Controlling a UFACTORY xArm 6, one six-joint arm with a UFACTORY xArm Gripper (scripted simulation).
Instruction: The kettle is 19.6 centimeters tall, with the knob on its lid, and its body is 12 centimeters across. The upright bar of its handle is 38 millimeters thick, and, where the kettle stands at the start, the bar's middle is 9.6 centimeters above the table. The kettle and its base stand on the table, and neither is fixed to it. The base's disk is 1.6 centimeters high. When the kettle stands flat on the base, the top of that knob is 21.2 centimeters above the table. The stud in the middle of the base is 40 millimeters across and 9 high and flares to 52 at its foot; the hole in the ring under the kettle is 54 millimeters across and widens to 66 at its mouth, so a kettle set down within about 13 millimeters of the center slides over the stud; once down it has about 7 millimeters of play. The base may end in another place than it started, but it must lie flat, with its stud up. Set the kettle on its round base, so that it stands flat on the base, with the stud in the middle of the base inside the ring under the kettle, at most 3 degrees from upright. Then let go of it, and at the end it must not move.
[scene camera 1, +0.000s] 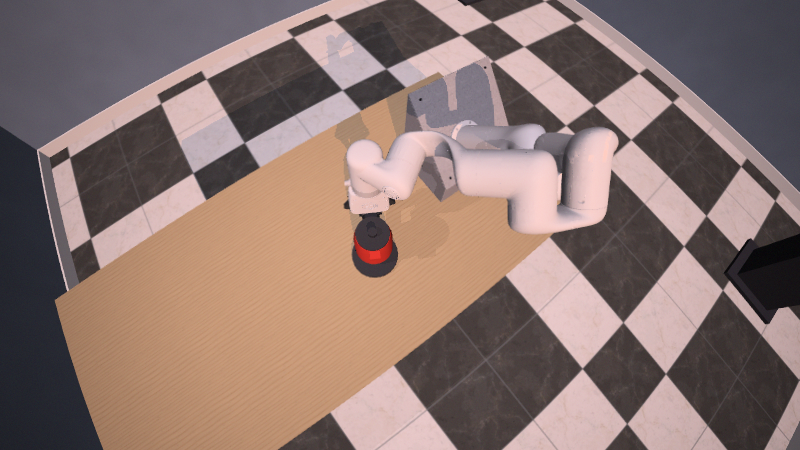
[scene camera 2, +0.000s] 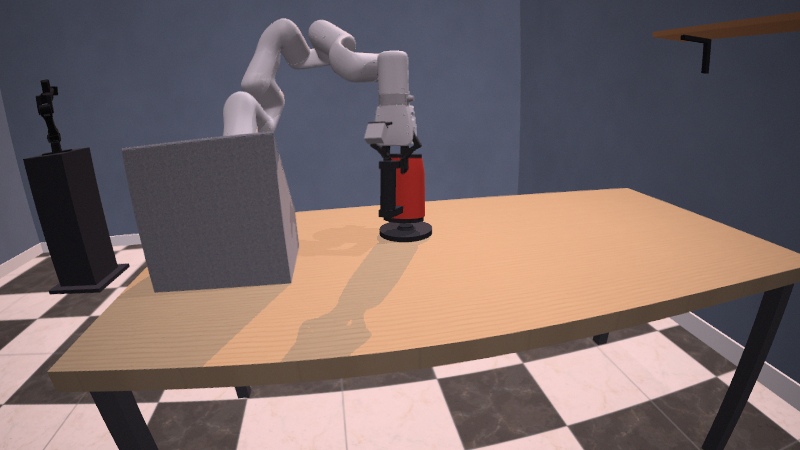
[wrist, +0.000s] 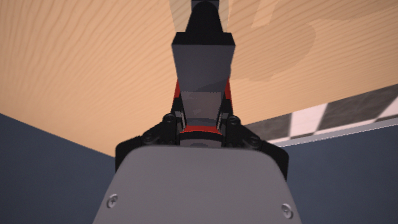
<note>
In view: my gripper (scene camera 2: 396, 172) and a round black base (scene camera 2: 397, 232).
The round black base shows as well in scene camera 1 (scene camera 1: 370, 270). My gripper is seen too in scene camera 1 (scene camera 1: 370, 214) and in the wrist view (wrist: 202, 97).
</note>
